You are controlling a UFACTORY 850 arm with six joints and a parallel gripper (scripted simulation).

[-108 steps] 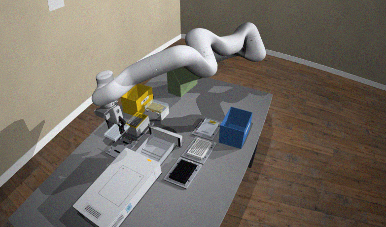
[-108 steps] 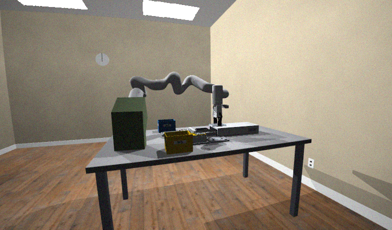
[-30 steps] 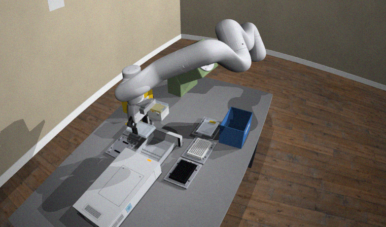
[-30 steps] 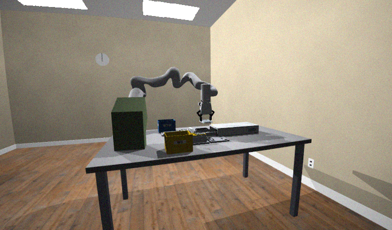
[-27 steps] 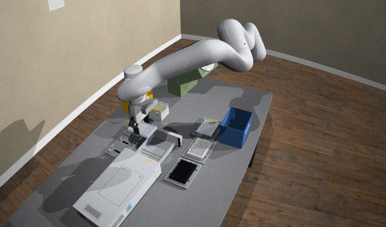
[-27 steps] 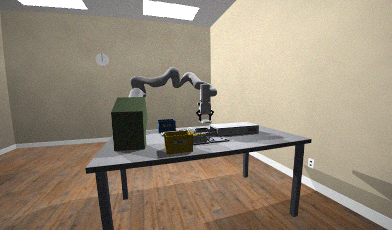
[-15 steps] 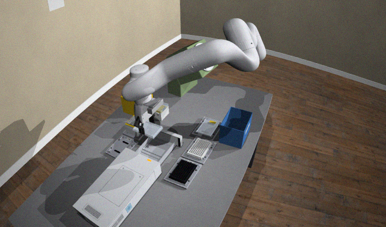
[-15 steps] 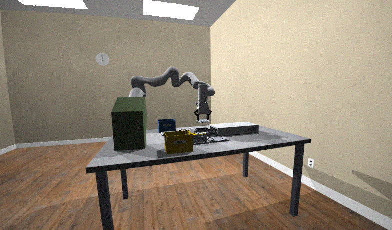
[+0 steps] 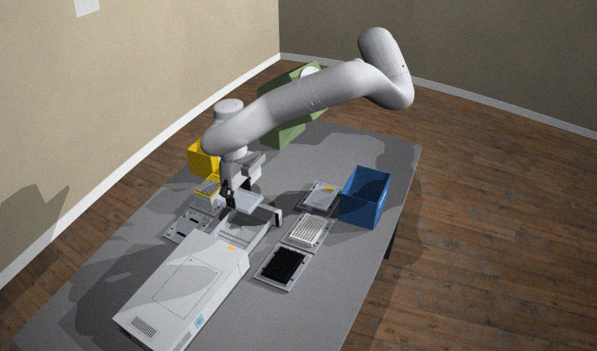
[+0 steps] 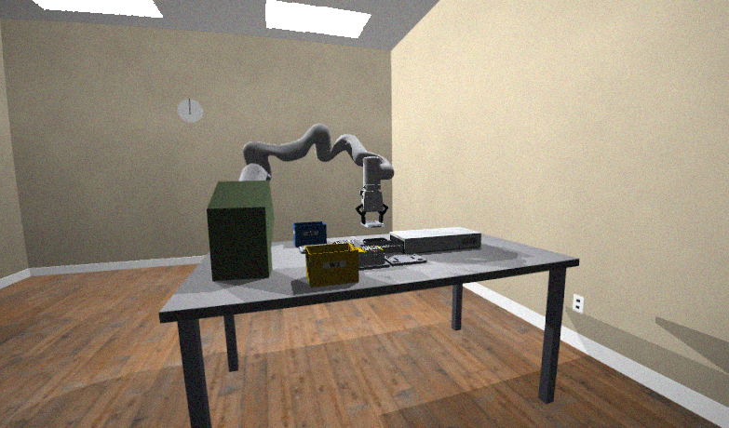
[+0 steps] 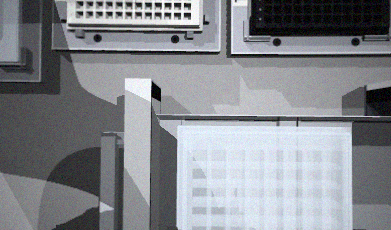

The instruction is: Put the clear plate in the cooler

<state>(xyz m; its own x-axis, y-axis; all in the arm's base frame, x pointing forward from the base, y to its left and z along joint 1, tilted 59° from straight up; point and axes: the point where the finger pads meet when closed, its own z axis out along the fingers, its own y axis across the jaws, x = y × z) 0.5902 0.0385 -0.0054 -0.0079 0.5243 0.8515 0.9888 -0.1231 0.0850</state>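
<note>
Right now my hand is 4 cm short of the cooler drawer and 12 cm above it. Round my hand: clear plate 1 cm below; yellow-rimmed tip box 9 cm behind, 20 cm to the right, 10 cm below; white cooler 19 cm ahead, 12 cm below.
</note>
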